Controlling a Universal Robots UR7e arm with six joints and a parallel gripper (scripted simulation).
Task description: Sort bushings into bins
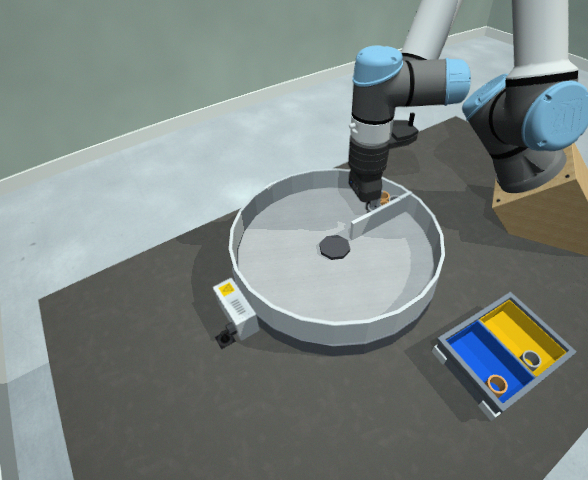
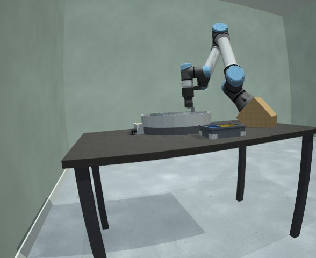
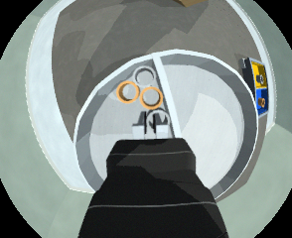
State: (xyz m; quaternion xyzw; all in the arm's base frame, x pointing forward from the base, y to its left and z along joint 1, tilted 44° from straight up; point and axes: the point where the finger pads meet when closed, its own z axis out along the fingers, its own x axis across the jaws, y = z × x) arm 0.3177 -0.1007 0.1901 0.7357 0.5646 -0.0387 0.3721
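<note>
Now: hand 7 cm short of the bin, 37 cm to the right of it and 6 cm above it. The rest, counted from my hand: turntable: 13 cm ahead, 1 cm to the left, 3 cm below.
</note>
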